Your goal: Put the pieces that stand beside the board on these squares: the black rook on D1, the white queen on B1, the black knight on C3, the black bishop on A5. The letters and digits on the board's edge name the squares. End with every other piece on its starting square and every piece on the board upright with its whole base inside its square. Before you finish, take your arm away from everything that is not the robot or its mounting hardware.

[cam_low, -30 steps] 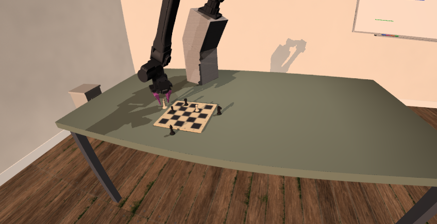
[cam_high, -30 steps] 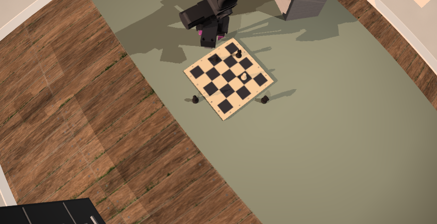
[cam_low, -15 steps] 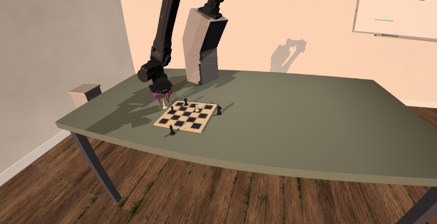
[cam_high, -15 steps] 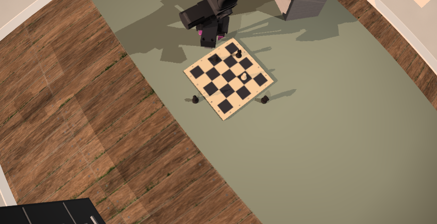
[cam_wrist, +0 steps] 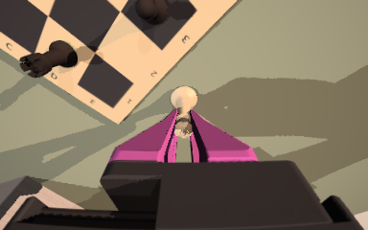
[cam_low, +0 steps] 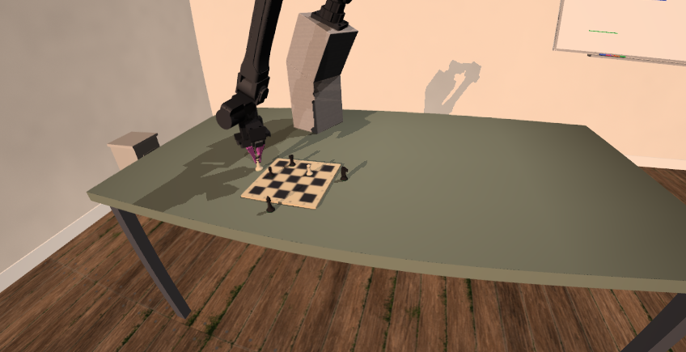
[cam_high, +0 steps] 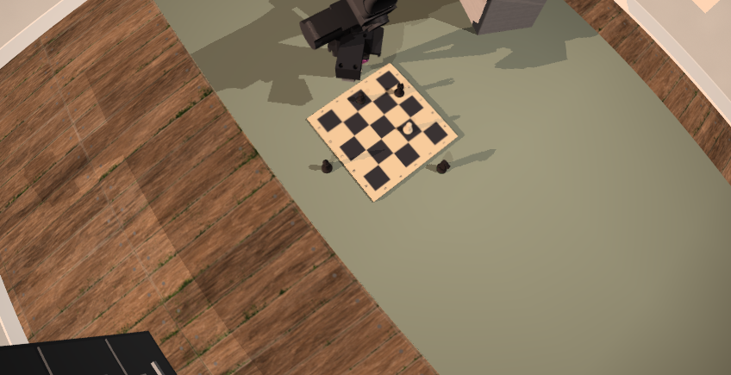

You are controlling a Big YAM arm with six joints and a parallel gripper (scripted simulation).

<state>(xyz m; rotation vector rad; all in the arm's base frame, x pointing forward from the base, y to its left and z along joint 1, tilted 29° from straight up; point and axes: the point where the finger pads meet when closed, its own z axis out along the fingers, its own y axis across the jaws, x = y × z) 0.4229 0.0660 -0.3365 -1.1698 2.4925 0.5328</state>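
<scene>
Now: hand 2 cm past the small white piece, 18 cm to the right of it and 1 cm above it. Also, from my hand: chessboard: 2 cm ahead, 15 cm to the left, 3 cm below; white queen: right at my hand.
</scene>
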